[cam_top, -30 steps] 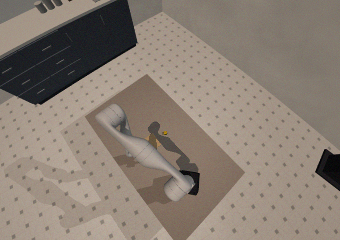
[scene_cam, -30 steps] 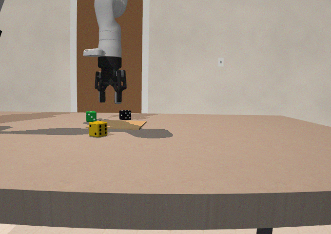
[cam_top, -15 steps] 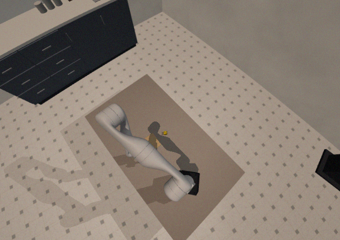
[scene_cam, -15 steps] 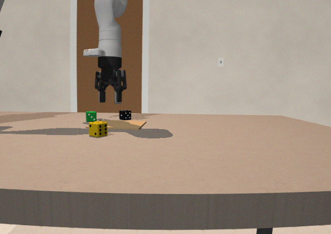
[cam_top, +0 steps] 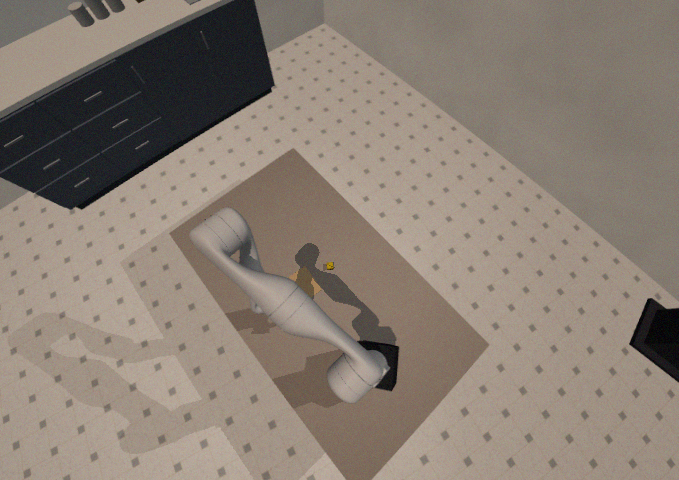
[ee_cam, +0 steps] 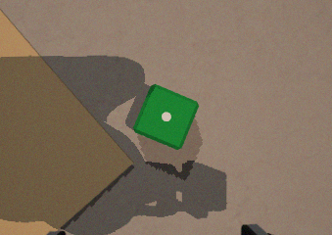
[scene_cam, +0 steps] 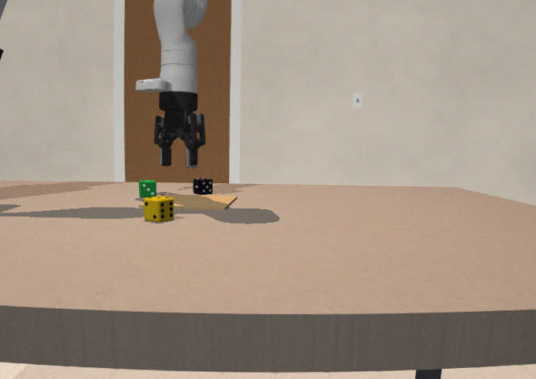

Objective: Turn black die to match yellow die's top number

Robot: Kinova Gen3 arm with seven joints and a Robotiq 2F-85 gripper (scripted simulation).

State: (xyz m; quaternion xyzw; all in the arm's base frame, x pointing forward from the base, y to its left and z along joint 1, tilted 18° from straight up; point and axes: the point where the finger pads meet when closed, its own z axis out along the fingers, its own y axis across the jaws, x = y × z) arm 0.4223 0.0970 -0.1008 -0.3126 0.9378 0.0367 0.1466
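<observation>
The black die is 5 cm ahead of my hand, 1 cm to the left of it and 4 cm below it. Also, from my hand: green die (6 cm behind, 3 cm to the right, 4 cm below); yellow die (27 cm to the right, 4 cm below); mat (3 cm ahead, 11 cm to the right, 6 cm below).
</observation>
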